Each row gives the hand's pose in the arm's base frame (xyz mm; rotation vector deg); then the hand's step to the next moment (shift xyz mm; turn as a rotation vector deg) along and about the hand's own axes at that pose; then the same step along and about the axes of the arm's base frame.
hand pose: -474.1 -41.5 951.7 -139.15 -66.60 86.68
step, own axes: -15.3 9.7 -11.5 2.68 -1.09 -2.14
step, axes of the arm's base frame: 10.9 -12.6 13.5 1.71 3.13 -0.45
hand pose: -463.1 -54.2 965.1 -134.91 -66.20 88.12
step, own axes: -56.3 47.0 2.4 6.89 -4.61 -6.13
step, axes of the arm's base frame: 11.9 -69.9 19.0 3.94 9.53 -0.02
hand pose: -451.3 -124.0 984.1 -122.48 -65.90 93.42
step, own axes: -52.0 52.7 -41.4 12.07 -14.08 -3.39
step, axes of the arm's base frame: 56.3 -59.7 21.3 -2.33 18.69 0.85
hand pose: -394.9 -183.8 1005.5 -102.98 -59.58 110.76
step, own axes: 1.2 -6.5 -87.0 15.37 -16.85 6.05
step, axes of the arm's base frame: 81.1 31.2 7.6 -12.58 19.96 -0.13
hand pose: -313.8 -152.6 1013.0 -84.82 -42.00 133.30
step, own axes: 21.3 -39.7 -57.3 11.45 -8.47 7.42
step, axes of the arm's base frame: 41.3 58.5 -13.6 -11.88 10.72 -1.38
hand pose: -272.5 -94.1 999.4 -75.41 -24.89 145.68
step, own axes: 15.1 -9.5 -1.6 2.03 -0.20 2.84
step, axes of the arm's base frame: -6.4 14.3 -8.7 -3.46 0.47 0.11
